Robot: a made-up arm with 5 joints.
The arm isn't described. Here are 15 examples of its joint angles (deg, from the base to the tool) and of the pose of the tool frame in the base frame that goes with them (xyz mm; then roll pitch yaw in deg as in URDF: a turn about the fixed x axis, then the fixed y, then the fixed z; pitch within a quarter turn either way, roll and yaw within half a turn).
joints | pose
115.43 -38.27 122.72 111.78 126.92 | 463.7 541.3 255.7 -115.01 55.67 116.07
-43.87 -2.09 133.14 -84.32 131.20 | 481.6 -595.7 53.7 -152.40 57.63 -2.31
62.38 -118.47 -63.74 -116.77 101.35 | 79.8 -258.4 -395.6 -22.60 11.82 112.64
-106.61 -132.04 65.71 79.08 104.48 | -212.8 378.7 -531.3 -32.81 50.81 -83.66
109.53 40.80 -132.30 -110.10 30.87 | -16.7 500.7 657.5 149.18 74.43 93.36
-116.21 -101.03 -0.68 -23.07 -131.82 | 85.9 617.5 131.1 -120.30 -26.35 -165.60
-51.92 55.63 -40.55 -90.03 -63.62 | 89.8 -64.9 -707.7 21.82 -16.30 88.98
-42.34 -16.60 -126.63 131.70 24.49 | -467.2 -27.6 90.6 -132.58 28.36 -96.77
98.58 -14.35 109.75 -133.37 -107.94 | 567.1 301.4 573.7 -103.19 37.80 103.86
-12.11 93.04 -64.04 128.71 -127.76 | 229.9 -441.2 -541.0 51.26 -9.99 -168.61
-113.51 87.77 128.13 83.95 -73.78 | 65.4 -518.0 -31.4 -142.33 -53.17 48.02
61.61 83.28 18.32 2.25 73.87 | 179.8 -567.7 -151.3 40.17 18.19 162.77
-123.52 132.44 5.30 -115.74 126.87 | 106.3 403.3 478.3 128.69 -13.95 -6.43
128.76 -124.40 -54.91 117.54 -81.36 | 211.6 -496.1 377.9 -76.66 43.78 37.27
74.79 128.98 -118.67 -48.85 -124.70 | 445.4 133.6 593.1 160.73 33.84 -4.89
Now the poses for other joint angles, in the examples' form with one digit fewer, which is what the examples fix.
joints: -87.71 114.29 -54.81 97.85 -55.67
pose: 180 563 -423 37.4 14.9 -50.2
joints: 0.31 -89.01 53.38 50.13 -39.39
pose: 266 -731 -226 53.7 -0.4 -178.7
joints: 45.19 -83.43 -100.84 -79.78 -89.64
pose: -119 308 -59 -21.6 53.0 -108.5
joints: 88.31 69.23 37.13 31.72 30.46
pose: 133 -505 -113 -32.2 46.0 64.1
